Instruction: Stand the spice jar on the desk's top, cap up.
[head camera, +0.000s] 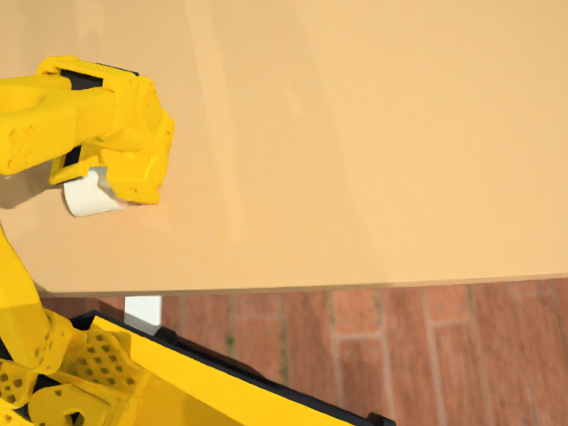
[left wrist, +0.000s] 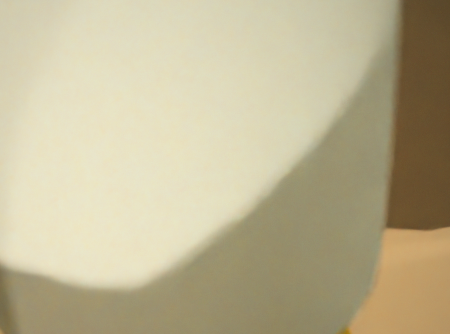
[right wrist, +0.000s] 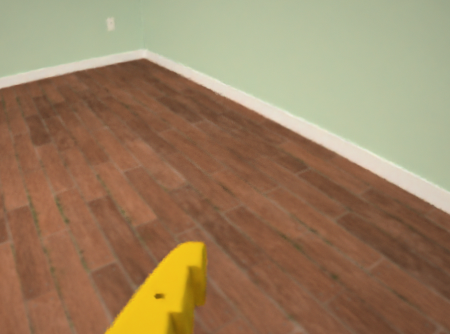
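Where they show: left hand, tool point: (head camera: 154, 197) (left wrist: 191, 267); right hand, tool point: (right wrist: 205, 265); left arm's base, link origin: (head camera: 54, 392).
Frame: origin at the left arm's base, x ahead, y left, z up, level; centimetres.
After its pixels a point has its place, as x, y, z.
The spice jar (head camera: 92, 196) {15.3, 5.5, -1.5} (left wrist: 175, 150) has a white body. In the head view it looks tipped on its side on the desk (head camera: 400, 150) {32.3, -18.0, -5.4} (left wrist: 415, 285) {24.4, 2.4, -5.4}, at the left, partly under my left gripper (head camera: 142, 194). Its cap is hidden. In the left wrist view the jar's body fills most of the picture, very close to the camera. My left gripper is shut, with nothing between its jaws; the jar hides nearly all of them there. My right gripper (right wrist: 198, 248) is open and empty, pointing over the floor, with one notched jaw showing.
The desk's front edge (head camera: 250, 290) {14.0, -9.7, -6.5} runs across the lower head view. Below it are the cart's yellow body (head camera: 200, 380) {5.2, -9.6, 0.0}, a white post (head camera: 143, 312) and brick-coloured floor (head camera: 410, 360) {26.5, -42.6, -77.4} (right wrist: 200, 200) {-143.6, -19.5, -77.5}. Pale green walls (right wrist: 325, 65) {-188.1, 51.2, -33.5} with white skirting stand beyond the floor in the right wrist view.
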